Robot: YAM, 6 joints.
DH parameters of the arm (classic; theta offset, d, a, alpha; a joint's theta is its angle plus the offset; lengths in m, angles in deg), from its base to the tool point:
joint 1: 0 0.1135 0.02 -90
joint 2: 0 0 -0.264 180
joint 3: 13.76 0 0.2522 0
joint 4: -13.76 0 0.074 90
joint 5: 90 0 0 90
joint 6: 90 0.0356 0 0
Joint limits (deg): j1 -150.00..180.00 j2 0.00..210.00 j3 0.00..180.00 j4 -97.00..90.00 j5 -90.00..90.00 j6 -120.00..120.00
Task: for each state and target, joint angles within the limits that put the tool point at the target. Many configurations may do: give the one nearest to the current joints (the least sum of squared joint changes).
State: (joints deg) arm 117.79 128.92 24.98 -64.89 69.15 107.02
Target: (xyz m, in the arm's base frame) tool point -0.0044 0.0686 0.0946
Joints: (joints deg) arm 122.51 121.89 15.24 -79.17 68.64 107.02
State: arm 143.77 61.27 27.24 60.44 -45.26 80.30
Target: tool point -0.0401 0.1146 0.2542
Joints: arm 98.74 33.85 3.32 71.26 -38.64 80.30
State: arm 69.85 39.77 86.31 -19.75 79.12 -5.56
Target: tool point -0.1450 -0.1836 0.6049
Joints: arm 43.51 36.82 124.53 -4.25 69.33 -5.56
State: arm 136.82 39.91 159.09 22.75 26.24 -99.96
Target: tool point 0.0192 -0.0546 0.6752
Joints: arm 104.75 52.71 117.37 8.49 7.53 -99.96
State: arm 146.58 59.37 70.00 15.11 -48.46 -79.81
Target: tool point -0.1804 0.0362 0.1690
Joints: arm 159.82 58.02 19.20 -1.28 -52.54 -79.81
